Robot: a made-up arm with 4 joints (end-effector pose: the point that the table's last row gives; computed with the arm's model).
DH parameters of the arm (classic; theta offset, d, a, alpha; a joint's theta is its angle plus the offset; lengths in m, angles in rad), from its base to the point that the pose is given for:
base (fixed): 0 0.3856 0.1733 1.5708
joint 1: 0.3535 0 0.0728 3.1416
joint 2: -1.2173 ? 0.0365 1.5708
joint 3: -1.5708 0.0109 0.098 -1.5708
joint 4: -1.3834 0 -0.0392 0
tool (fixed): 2.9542 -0.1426 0 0
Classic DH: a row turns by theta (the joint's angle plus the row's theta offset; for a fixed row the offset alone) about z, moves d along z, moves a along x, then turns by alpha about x.
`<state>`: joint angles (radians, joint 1 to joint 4).
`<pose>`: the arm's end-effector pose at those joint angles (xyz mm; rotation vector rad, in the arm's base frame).
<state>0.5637 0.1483 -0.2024 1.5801</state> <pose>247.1 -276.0 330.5 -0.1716 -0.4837 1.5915</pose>
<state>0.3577 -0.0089 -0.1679 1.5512</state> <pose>253.0 -281.0 320.4 -0.1528 -0.4193 1.5591</pose>
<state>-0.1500 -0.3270 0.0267 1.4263</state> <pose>250.6 -308.9 295.2 -0.1481 -0.1269 1.4199</pose>
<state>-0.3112 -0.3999 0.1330 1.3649</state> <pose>244.5 -323.5 291.1 -0.1719 0.0163 1.3559</pose>
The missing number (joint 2, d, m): -0.2463
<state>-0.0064 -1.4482 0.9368 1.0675</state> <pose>241.0 -397.2 411.8 -1.3034 -0.7369 0.1861</pose>
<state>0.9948 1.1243 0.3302 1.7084</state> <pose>156.0 -350.1 381.6 -0.1360 0.3779 1.7099</pose>
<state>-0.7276 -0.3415 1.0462 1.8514</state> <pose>222.0 -401.3 387.9 -0.4033 1.2242 1.8349</pose>
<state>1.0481 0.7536 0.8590 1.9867</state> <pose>155.8 -397.2 441.2 -0.7995 0.6467 1.7104</pose>
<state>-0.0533 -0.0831 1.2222 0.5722</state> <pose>258.7 -404.6 462.1 -1.1932 0.3236 0.4803</pose>
